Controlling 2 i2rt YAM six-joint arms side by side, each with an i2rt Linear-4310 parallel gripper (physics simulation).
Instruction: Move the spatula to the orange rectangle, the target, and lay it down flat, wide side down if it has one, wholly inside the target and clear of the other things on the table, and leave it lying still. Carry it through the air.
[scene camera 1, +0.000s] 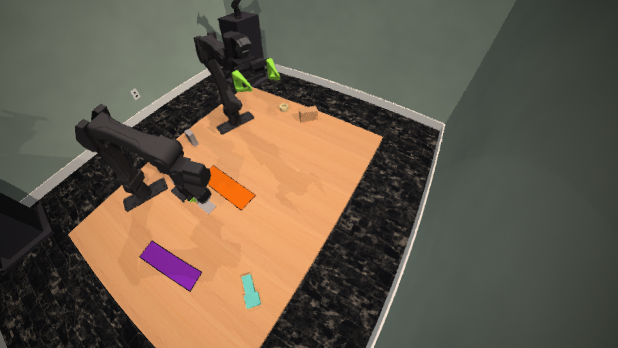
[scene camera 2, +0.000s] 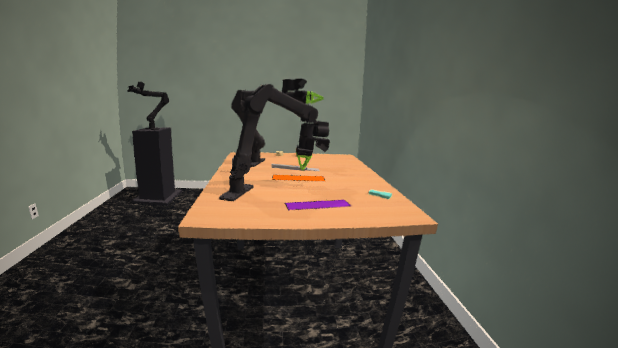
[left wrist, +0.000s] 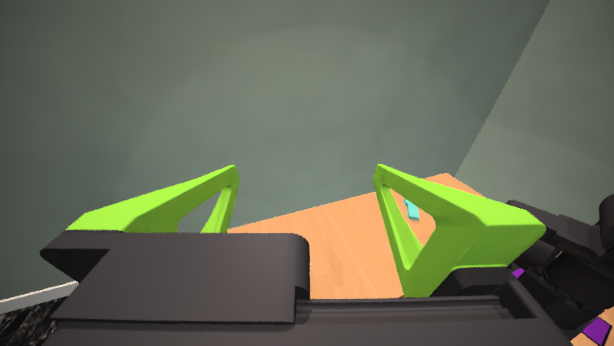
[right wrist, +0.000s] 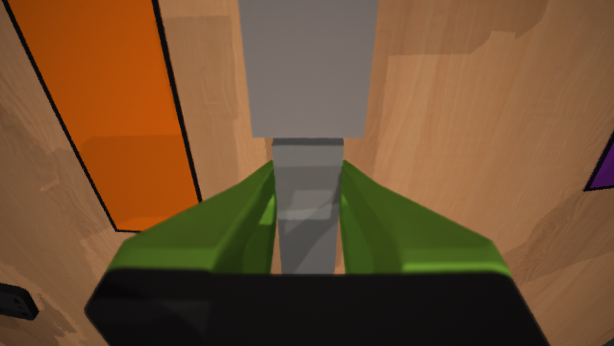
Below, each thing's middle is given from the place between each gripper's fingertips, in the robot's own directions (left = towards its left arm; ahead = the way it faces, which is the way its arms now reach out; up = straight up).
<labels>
I see my right gripper 1 cm past the orange rectangle (scene camera 1: 231, 190), 12 cm to the right of it and 8 cm above it. Round my right hand: purple rectangle (scene camera 1: 179, 271) (6 cm ahead, 23 cm to the right, 8 cm below).
The orange rectangle lies 110 mm behind my left hand, 200 mm to the right of it and 410 mm below it. Round my left hand: purple rectangle 40 mm behind, 560 mm to the right, 410 mm below.
</labels>
